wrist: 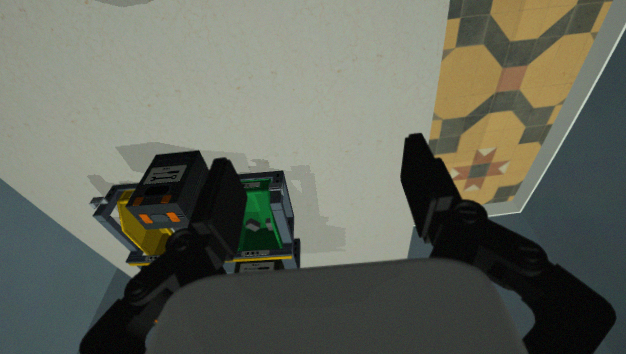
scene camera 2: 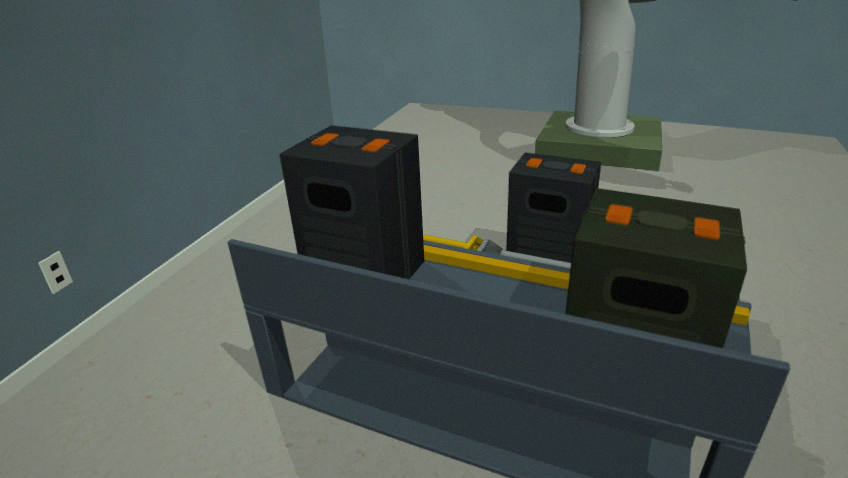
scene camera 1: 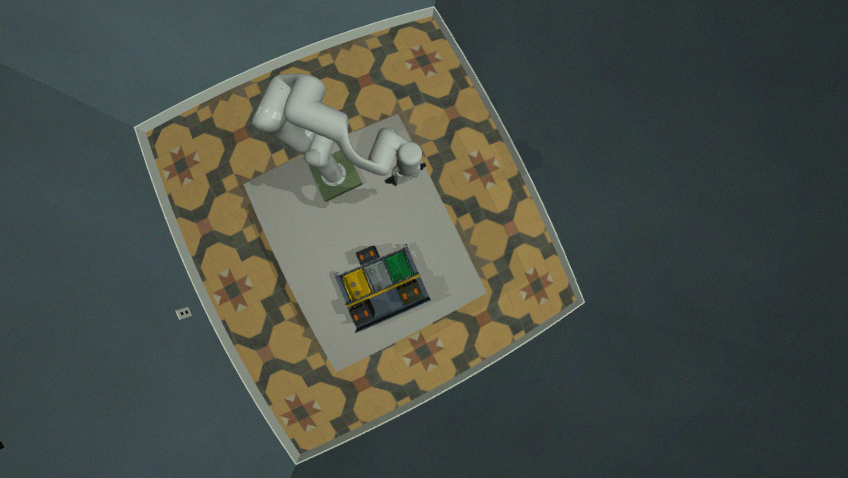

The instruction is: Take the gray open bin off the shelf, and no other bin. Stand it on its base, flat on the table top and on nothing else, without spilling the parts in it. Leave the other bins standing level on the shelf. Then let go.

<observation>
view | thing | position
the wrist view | my gripper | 318, 166
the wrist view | black toolbox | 165, 197
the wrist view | green bin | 258, 207
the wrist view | yellow bin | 152, 241
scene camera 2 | black case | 354, 195
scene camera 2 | black toolbox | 547, 195
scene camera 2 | dark green case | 676, 268
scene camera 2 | yellow rail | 539, 275
</observation>
